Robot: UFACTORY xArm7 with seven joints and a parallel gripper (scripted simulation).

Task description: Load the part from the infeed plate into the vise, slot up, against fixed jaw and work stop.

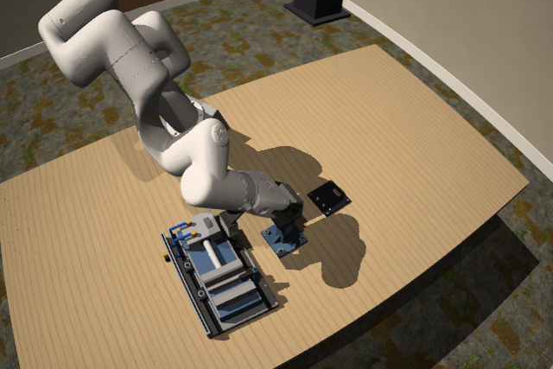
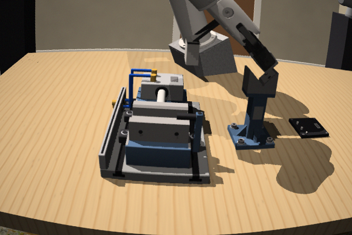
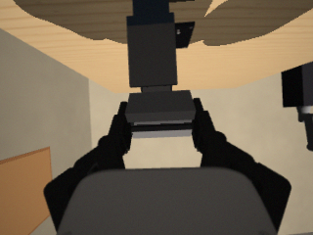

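Right now the part is right at my hand. Also, from my hand: work stop (8 cm ahead, 15 cm to the right, 10 cm below); then blue base (1 cm to the left, 19 cm below); then blue stand (1 cm to the left, 13 cm below).
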